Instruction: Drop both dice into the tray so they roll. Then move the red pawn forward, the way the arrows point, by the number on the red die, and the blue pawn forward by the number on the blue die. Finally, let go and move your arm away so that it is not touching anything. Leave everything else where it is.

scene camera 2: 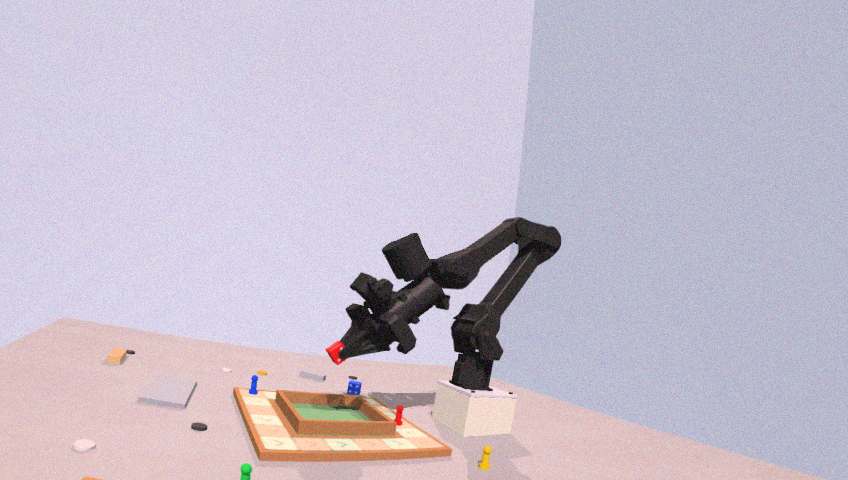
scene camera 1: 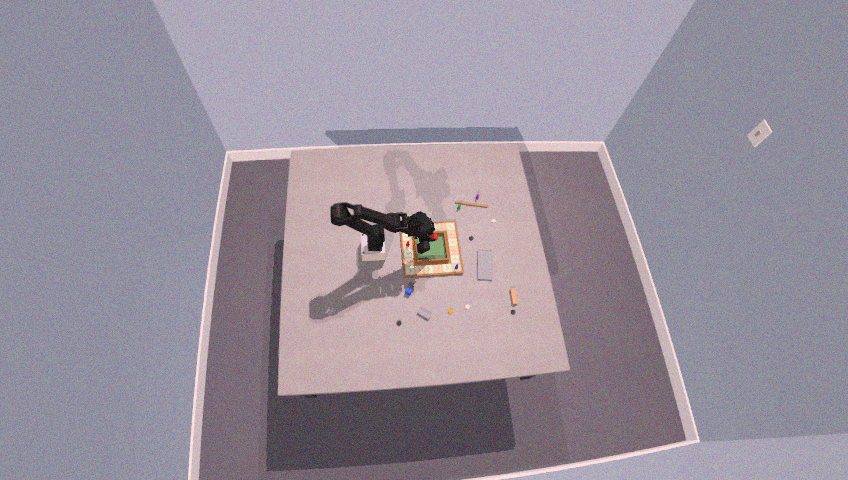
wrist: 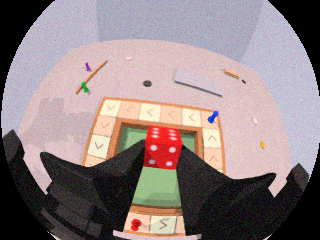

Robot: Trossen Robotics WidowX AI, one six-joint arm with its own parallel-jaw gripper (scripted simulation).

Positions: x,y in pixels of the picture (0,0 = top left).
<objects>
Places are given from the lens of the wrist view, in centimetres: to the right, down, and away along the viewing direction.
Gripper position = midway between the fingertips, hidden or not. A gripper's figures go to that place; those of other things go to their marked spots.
my gripper [wrist: 161,146]: 0, 2, 10
grey slab [wrist: 205,83]: 14, -11, 32
</objects>
